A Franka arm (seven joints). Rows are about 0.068 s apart.
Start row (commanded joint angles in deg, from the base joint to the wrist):
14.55 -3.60 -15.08 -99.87 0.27 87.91 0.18
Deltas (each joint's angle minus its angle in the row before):
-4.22 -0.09 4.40 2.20 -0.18 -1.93 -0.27
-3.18 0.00 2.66 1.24 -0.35 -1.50 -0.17
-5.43 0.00 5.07 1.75 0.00 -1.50 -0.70
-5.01 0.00 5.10 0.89 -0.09 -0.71 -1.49
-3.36 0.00 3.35 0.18 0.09 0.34 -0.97
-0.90 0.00 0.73 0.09 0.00 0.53 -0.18
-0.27 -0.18 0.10 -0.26 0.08 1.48 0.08
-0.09 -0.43 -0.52 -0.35 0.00 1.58 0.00
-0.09 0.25 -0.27 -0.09 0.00 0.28 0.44
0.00 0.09 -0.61 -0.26 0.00 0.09 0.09
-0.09 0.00 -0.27 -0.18 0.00 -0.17 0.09
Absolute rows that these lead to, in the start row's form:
10.33 -3.69 -10.68 -97.67 0.09 85.98 -0.09
7.15 -3.69 -8.02 -96.43 -0.26 84.48 -0.26
1.72 -3.69 -2.95 -94.68 -0.26 82.98 -0.96
-3.29 -3.69 2.15 -93.79 -0.35 82.27 -2.45
-6.65 -3.69 5.50 -93.61 -0.26 82.61 -3.42
-7.55 -3.69 6.23 -93.52 -0.26 83.14 -3.60
-7.82 -3.87 6.33 -93.78 -0.18 84.62 -3.52
-7.91 -4.30 5.81 -94.13 -0.18 86.20 -3.52
-8.00 -4.05 5.54 -94.22 -0.18 86.48 -3.08
-8.00 -3.96 4.93 -94.48 -0.18 86.57 -2.99
-8.09 -3.96 4.66 -94.66 -0.18 86.40 -2.90

